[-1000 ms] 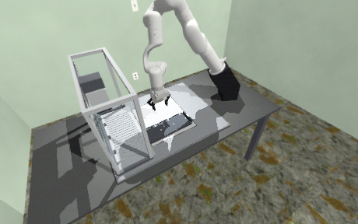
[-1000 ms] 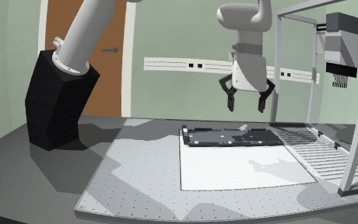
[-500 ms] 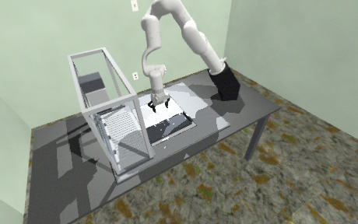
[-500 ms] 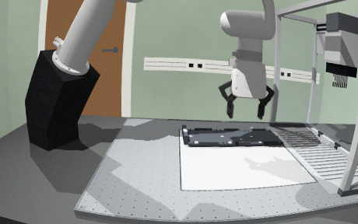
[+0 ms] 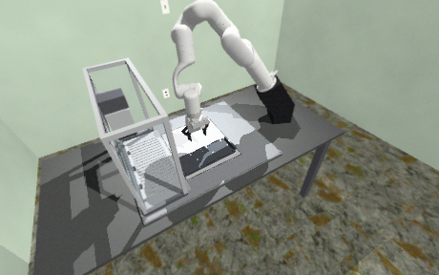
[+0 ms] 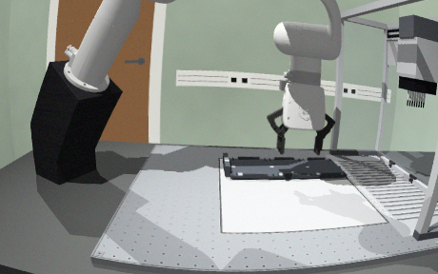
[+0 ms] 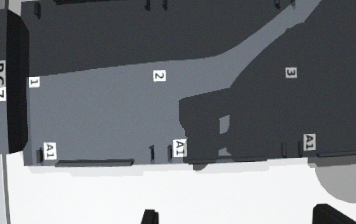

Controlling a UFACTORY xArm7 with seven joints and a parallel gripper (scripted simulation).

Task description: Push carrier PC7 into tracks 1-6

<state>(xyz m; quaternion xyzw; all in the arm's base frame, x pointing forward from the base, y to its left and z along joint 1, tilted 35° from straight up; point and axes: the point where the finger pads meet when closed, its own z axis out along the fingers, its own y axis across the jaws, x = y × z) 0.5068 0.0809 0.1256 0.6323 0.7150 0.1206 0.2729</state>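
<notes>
Now: hand 10 mm past the carrier PC7, 90 mm to the right of it and 70 mm above it. The rest, counted from my hand: pipetting head: 340 mm ahead, 260 mm above; frame post: 220 mm ahead, 290 mm to the right, 160 mm above.
</notes>
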